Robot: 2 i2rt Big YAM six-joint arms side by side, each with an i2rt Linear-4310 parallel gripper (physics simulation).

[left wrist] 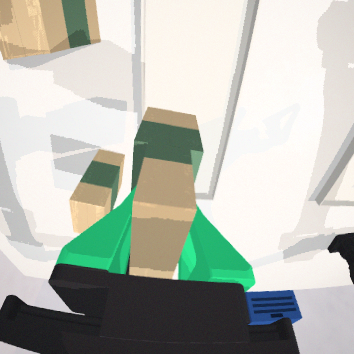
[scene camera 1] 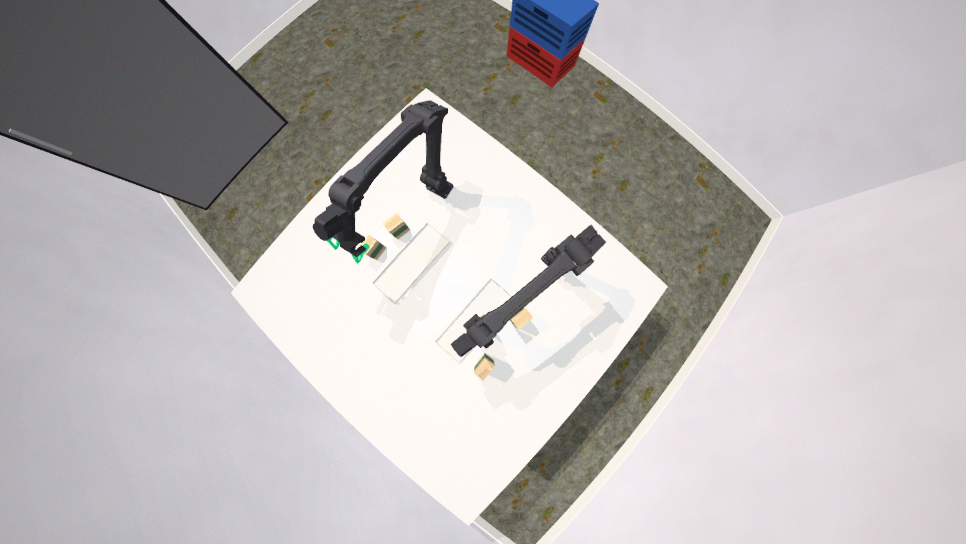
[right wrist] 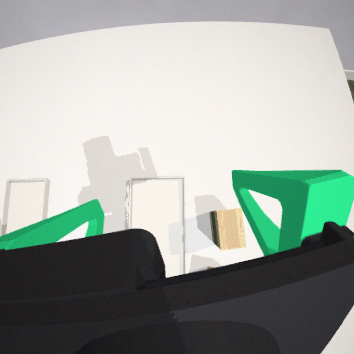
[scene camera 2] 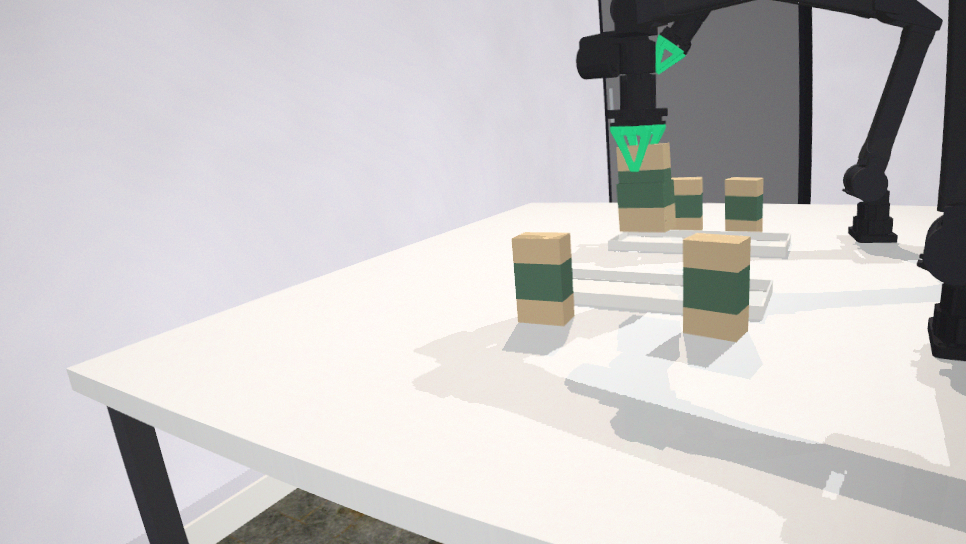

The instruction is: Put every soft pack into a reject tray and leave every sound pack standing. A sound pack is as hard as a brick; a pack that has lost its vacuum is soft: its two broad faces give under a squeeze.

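Places are measured from the left arm's base along level axes (x down, y left, z ahead), in metres.
Pixels of known places: left gripper, fingertip midpoint: (left wrist: 161, 193) (scene camera 2: 638, 170); right gripper, fingertip midpoint: (scene camera 1: 347, 255) (right wrist: 165, 192); left arm's base at its link origin: (scene camera 2: 965, 344); right arm's base at its link origin: (left wrist: 346, 239) (scene camera 1: 439, 187) (scene camera 2: 871, 237).
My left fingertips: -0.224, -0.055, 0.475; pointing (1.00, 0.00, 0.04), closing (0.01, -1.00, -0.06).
Ahead of a thing's pixels: the offset from my left fingertips to its middle, as dx, dy, dz. Level surfaces: height alone.
My left gripper (scene camera 2: 635, 162) (left wrist: 161, 193) is shut on a tan pack with a green band @[+0.028, +0.014, -0.011] (scene camera 2: 645, 195) (left wrist: 167, 142), holding it upright, raised beside or over the nearer tray @[+0.213, -0.029, -0.003] (scene camera 1: 473, 307) (scene camera 2: 675, 302) (left wrist: 195, 60); its exact place over the rim is unclear. Two packs stand by that tray: one @[+0.154, +0.142, +0.111] (scene camera 1: 484, 366) (scene camera 2: 542, 280) (left wrist: 75, 22), the other @[+0.154, +0.111, -0.153] (scene camera 1: 521, 317) (scene camera 2: 716, 290) (left wrist: 95, 192). Two more stand by the farther tray @[+0.213, -0.438, +0.016] (scene camera 1: 412, 263) (scene camera 2: 709, 250) (right wrist: 155, 210): one @[+0.154, -0.602, +0.092] (scene camera 1: 375, 248) (scene camera 2: 688, 204) (right wrist: 230, 229), the other @[+0.154, -0.590, -0.059] (scene camera 1: 396, 226) (scene camera 2: 743, 207). My right gripper (scene camera 1: 346, 250) (right wrist: 165, 192) is open and empty.
The white table @[dx +0.224] (scene camera 1: 378, 378) (scene camera 2: 270, 378) carries both arms, whose shadows cross it. Beyond it in scene camera 1 stand a blue crate (scene camera 1: 550, 27) and a red crate (scene camera 1: 540, 57). A dark panel (scene camera 1: 135, 87) is at the upper left there.
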